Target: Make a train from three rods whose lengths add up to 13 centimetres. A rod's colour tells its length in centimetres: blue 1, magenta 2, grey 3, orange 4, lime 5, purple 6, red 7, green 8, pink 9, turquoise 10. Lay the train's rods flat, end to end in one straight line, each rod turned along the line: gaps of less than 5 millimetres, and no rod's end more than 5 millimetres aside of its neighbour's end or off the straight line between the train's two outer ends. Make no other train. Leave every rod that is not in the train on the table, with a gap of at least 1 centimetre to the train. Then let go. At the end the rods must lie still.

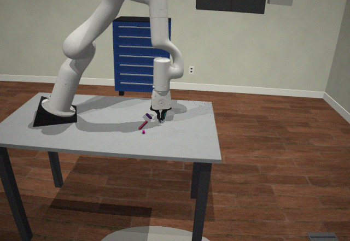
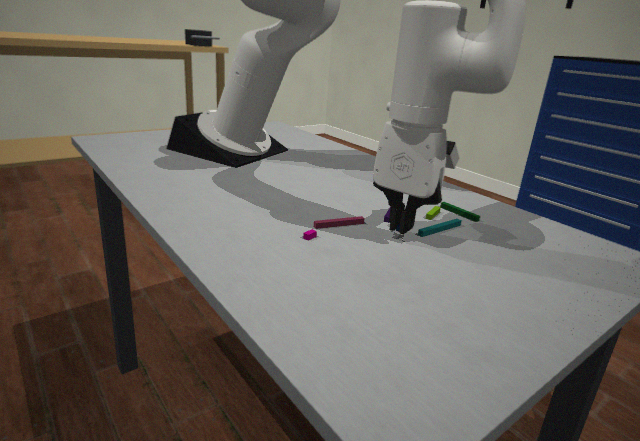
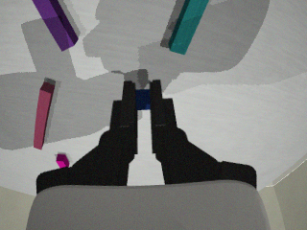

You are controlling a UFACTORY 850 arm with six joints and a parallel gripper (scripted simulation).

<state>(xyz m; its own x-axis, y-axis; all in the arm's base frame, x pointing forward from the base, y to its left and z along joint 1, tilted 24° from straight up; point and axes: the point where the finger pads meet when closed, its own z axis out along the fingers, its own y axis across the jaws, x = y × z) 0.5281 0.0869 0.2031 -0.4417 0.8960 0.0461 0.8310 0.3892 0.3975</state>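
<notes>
Now: the blue rod 20 mm below my hand. Also, from my hand: purple rod (80 mm behind, 30 mm to the left, 30 mm below); pink rod (70 mm to the right, 70 mm behind, 30 mm below); turquoise rod (90 mm to the left, 30 mm below).
</notes>
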